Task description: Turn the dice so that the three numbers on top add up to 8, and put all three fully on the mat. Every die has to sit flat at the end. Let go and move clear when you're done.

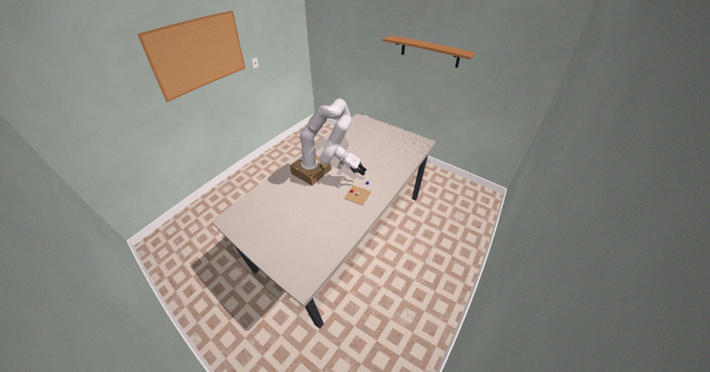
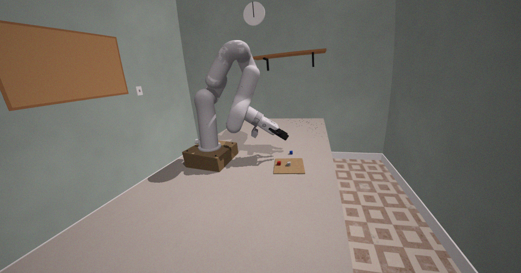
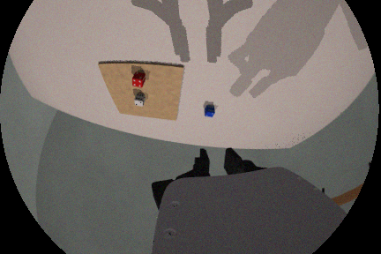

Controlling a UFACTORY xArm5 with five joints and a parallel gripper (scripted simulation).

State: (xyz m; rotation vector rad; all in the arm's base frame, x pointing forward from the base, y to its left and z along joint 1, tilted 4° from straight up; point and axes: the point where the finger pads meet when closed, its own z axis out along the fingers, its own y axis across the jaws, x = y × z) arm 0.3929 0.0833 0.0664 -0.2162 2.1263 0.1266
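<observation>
Right now my hand is 110 mm above the blue die, 40 mm short of it and 10 mm to the right of it. The rest, counted from my hand: tan mat 120 mm to the right, 110 mm below, 30 mm ahead; white die 120 mm to the right, 100 mm below, 30 mm ahead; red die 120 mm to the right, 100 mm below, 20 mm behind.
</observation>
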